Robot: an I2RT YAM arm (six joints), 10 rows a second.
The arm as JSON. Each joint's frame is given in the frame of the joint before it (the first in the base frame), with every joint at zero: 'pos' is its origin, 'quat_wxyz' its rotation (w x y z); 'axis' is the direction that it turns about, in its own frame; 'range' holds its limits. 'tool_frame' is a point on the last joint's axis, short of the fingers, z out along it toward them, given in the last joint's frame.
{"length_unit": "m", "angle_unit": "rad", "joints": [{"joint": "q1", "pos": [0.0, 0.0, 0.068], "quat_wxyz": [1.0, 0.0, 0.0, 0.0], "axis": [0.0, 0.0, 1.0], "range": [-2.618, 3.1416]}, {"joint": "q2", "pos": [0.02, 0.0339, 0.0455], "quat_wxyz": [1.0, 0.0, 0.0, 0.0], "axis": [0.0, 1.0, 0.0], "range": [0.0, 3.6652]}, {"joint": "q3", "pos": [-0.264, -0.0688, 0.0], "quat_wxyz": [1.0, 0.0, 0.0, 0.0], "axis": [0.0, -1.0, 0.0], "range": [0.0, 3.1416]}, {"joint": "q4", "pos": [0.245, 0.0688, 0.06], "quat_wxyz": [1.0, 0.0, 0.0, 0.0], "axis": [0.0, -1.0, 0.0], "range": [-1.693, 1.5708]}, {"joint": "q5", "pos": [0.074, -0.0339, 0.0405], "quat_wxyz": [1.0, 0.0, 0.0, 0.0], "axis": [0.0, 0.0, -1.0], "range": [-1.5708, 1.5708]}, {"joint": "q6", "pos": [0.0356, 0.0, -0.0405], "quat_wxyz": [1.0, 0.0, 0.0, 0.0], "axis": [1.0, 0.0, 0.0], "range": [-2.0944, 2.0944]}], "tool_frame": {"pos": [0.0, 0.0, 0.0], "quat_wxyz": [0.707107, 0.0, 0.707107, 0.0]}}
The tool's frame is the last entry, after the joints.
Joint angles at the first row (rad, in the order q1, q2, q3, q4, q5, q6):
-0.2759 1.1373 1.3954 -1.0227 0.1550 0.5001
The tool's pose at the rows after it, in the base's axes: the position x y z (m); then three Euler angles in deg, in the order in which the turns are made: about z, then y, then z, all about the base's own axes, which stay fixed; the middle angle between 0 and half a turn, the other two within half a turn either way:
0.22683 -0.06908 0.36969 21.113 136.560 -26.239
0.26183 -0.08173 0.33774 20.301 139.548 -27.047
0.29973 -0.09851 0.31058 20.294 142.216 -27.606
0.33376 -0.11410 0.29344 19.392 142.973 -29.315
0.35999 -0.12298 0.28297 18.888 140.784 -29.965
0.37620 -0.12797 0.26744 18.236 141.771 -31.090
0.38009 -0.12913 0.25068 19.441 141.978 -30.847
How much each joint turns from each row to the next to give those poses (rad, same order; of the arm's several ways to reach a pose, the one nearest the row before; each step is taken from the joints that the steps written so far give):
-0.0011 0.0720 -0.0646 0.0804 -0.0310 0.0004
-0.0101 0.1210 -0.0345 0.1030 -0.0044 -0.0047
-0.0183 0.1561 0.0332 0.0773 -0.0119 -0.0016
-0.0123 0.1429 0.0767 0.0515 0.0086 -0.0002
0.0006 0.0936 0.0524 0.0780 0.0133 -0.0039
0.0017 0.0738 0.0317 0.0227 0.0103 0.0079
0.0000 0.0225 -0.0377 0.0572 -0.0033 0.0181

